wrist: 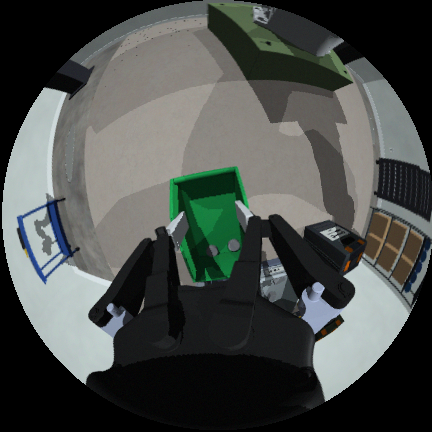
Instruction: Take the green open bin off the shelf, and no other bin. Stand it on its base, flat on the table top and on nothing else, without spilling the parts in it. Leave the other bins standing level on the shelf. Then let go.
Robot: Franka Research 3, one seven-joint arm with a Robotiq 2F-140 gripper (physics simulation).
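Observation:
The green open bin (212,207) is in the middle of the wrist view, its opening facing the camera. Two grey round parts (233,245) (212,250) lie in it near its lower end. My gripper (210,214) holds the bin with its fingers spread: the pale pads lie at the left and right side walls, with their tips inside the rims. The fingers hide parts of both walls. The bin's underside is hidden, and I cannot tell its height above the surface beyond. The shelf and the other bins cannot be made out.
A large green block (295,70) with a grey device on it is at the upper right. A black and orange case (325,240) and a grey machine (272,282) are at the lower right. A rack with brown boxes (400,242) is at far right, a blue frame (61,229) at far left.

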